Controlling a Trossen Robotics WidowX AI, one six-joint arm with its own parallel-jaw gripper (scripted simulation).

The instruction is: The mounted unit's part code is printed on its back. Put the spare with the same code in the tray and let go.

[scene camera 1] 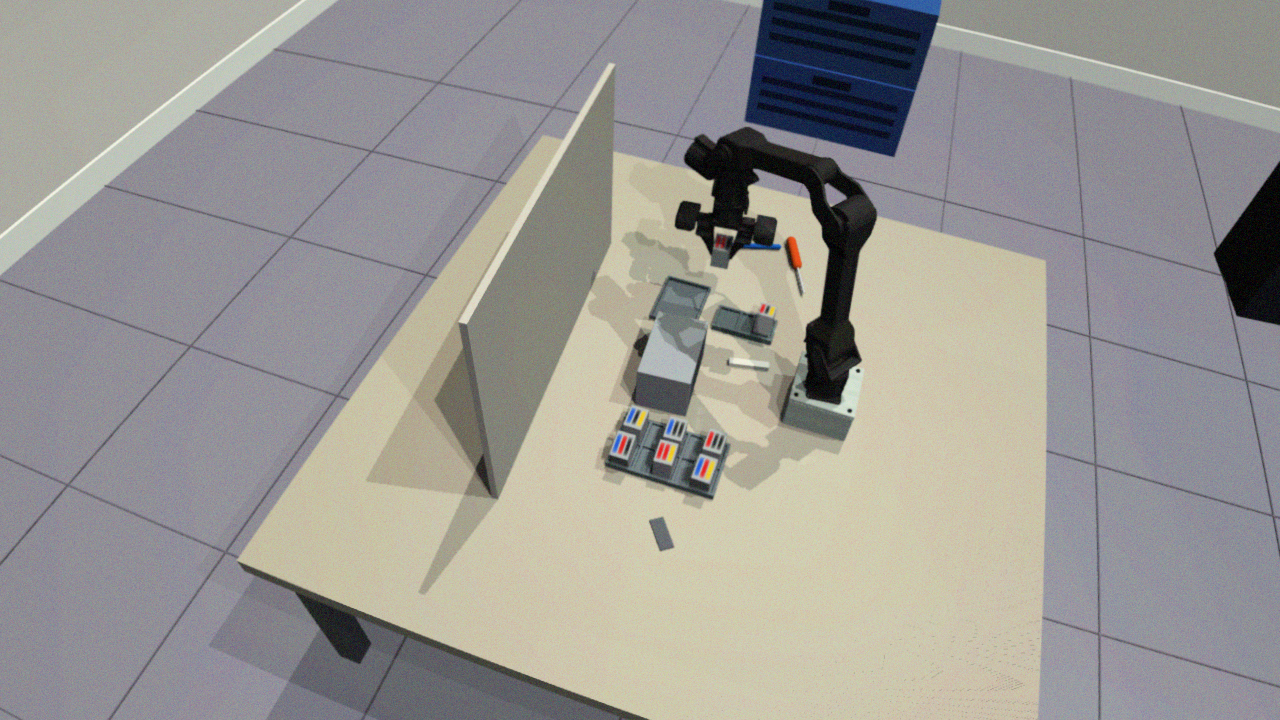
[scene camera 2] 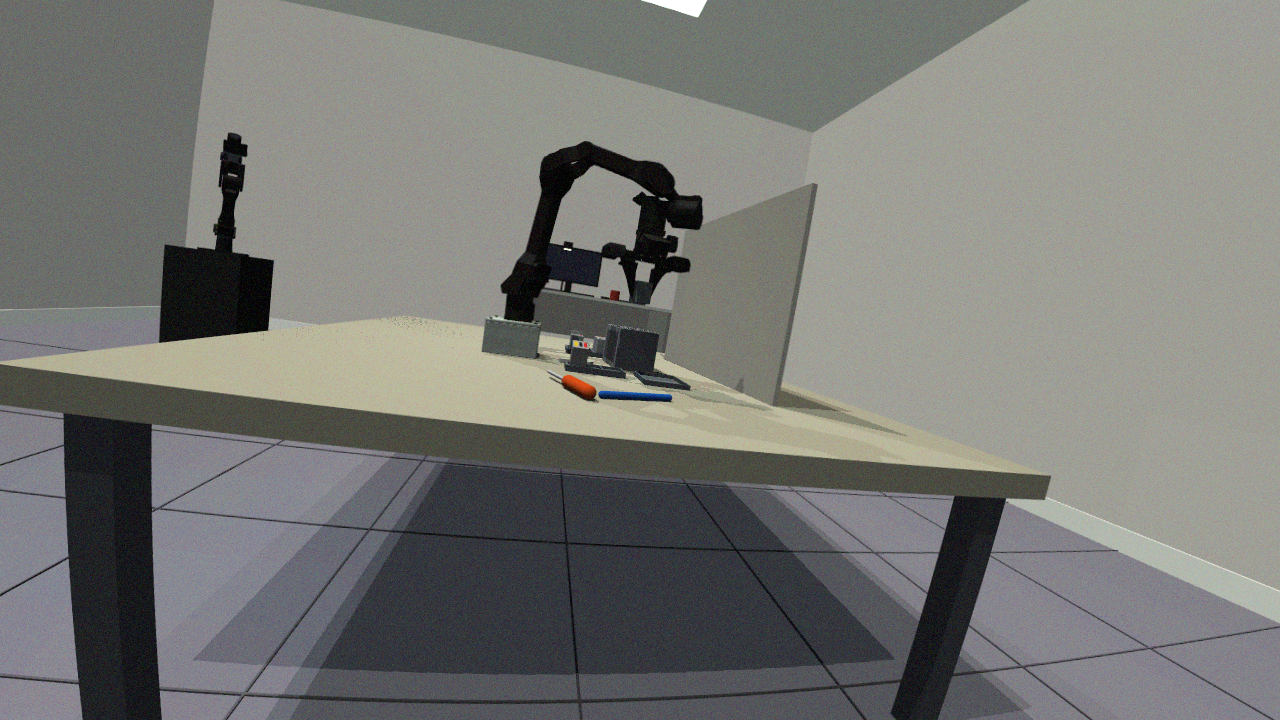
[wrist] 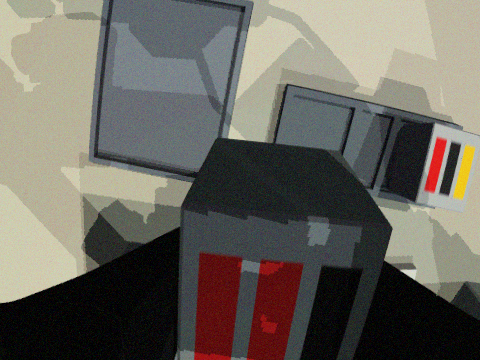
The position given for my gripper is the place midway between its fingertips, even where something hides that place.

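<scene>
There is a rack point(scene camera 1: 736, 322) in the scene, along with a grey mounted unit point(scene camera 1: 666, 376). I see a tall panel point(scene camera 1: 514, 330) as well, and the panel also appears in scene camera 2 point(scene camera 2: 732, 316). A tray point(scene camera 1: 681, 297) is there too, and I find it again in the wrist view point(wrist: 165, 85). As for my gripper point(scene camera 1: 721, 256), it carries a grey spare. I can see the gripper in scene camera 2 point(scene camera 2: 639, 298) and in the wrist view point(wrist: 268, 246) too.
</scene>
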